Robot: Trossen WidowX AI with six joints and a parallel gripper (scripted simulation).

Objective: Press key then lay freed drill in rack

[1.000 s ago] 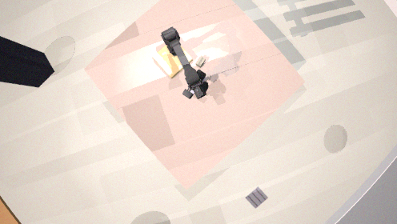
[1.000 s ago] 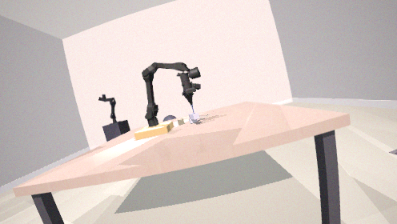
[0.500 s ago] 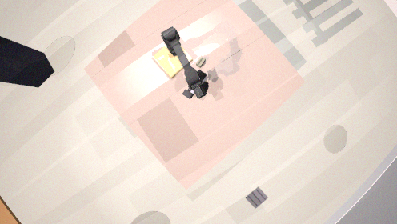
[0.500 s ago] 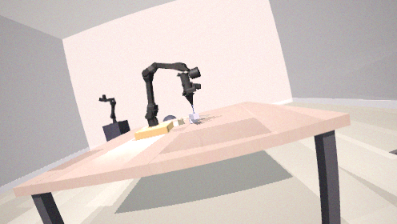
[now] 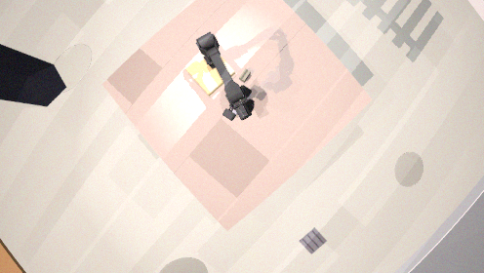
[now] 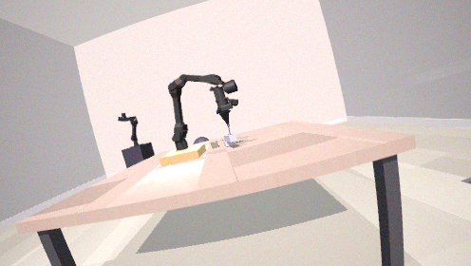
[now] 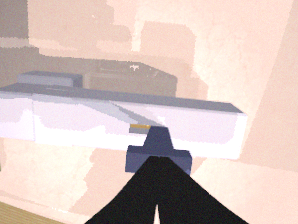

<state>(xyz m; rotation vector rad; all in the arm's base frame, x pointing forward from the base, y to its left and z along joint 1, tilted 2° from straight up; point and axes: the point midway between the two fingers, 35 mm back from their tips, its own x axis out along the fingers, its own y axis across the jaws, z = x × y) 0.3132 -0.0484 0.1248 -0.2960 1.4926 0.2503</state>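
Right now the dark blue key is 30 mm below my gripper tip. From my gripper tip the other things lie so: dark block 140 mm behind, 160 mm to the left, 110 mm below; drill 20 mm behind, 50 mm to the left, 80 mm below.
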